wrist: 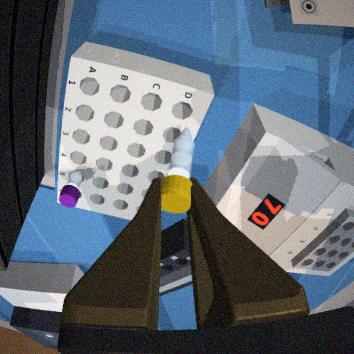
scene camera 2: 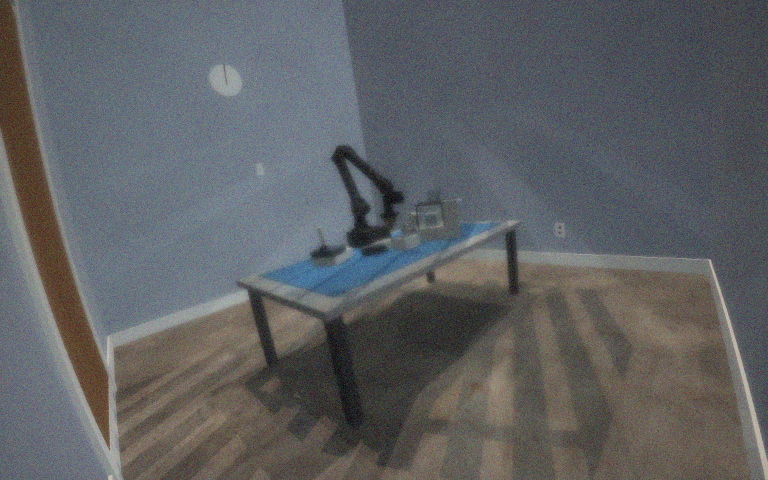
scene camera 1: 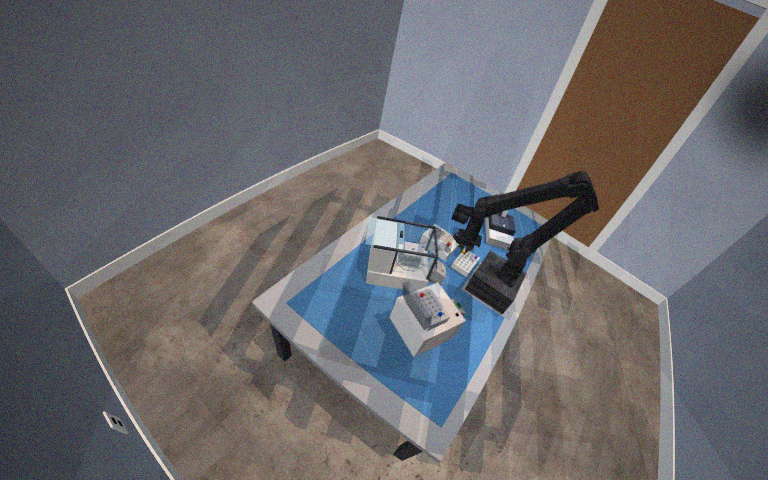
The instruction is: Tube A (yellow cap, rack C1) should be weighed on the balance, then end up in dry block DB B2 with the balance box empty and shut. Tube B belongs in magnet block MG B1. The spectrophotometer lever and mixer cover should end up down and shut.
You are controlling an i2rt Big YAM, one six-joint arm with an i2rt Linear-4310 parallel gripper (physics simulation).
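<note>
My gripper (scene camera 1: 464,247) (scene camera 2: 388,224) (wrist: 173,187) is shut on tube A (wrist: 180,162) by its yellow cap; the clear tube points away from the fingers, above the D side of the white rack (scene camera 1: 464,264) (wrist: 145,70). Tube B (wrist: 71,192), purple-capped, leans in rack hole A5. The dry block (scene camera 1: 434,243) (wrist: 280,145), its red display reading 70, is right of the tube in the wrist view. The black magnet block (wrist: 175,237) is partly hidden behind the fingers. The balance (scene camera 1: 385,275) has a pale panel over its left part; its pan shows through the frame, no tube visible.
A white instrument with a grey keypad (scene camera 1: 427,305) stands at the front of the blue mat (scene camera 1: 334,316). A white box with a dark top (scene camera 1: 500,227) (scene camera 2: 329,254) stands past the rack, with an upright rod in scene camera 2. The arm's base (scene camera 1: 493,283) is beside the rack.
</note>
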